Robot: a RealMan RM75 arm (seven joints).
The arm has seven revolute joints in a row. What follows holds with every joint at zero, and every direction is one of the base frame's. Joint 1 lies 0.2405 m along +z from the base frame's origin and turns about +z. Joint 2 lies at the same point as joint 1 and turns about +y. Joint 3 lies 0.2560 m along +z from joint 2 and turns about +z. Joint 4 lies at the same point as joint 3 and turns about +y. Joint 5 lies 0.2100 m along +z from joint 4 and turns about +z. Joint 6 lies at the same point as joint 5 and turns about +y. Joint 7 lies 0.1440 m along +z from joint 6 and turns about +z. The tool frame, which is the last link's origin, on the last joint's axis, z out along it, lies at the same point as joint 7; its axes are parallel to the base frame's.
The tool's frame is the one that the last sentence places.
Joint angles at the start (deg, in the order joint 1, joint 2, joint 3, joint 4, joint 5, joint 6, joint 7):
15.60, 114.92, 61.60, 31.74, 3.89, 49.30, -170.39
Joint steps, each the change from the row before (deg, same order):
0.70, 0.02, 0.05, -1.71, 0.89, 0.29, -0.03
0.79, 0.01, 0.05, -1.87, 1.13, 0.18, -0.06
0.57, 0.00, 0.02, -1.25, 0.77, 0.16, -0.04
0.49, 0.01, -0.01, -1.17, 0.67, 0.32, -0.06
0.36, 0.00, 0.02, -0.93, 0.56, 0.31, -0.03
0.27, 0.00, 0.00, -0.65, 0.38, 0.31, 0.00
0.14, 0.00, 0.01, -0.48, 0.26, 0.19, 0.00
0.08, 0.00, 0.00, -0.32, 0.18, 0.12, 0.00
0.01, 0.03, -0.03, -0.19, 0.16, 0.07, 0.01
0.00, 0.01, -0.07, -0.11, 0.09, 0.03, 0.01
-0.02, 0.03, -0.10, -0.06, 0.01, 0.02, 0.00
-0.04, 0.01, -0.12, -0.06, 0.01, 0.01, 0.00
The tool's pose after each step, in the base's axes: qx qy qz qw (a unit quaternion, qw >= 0); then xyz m. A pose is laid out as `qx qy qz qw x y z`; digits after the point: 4 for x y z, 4 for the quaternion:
-0.8406 0.1328 0.2287 0.4728 0.2976 0.3175 -0.0539
-0.8385 0.1397 0.2219 0.4778 0.3034 0.3194 -0.0523
-0.8369 0.1438 0.2177 0.4811 0.3069 0.3209 -0.0510
-0.8355 0.1466 0.2146 0.4841 0.3099 0.3219 -0.0498
-0.8340 0.1491 0.2126 0.4868 0.3124 0.3226 -0.0485
-0.8329 0.1502 0.2120 0.4886 0.3138 0.3232 -0.0476
-0.8321 0.1516 0.2109 0.4900 0.3153 0.3232 -0.0469
-0.8316 0.1526 0.2101 0.4909 0.3164 0.3232 -0.0465
-0.8311 0.1540 0.2098 0.4915 0.3171 0.3229 -0.0465
-0.8311 0.1546 0.2094 0.4914 0.3175 0.3226 -0.0466
-0.8315 0.1548 0.2091 0.4908 0.3177 0.3222 -0.0471
-0.8320 0.1551 0.2084 0.4901 0.3180 0.3216 -0.0475

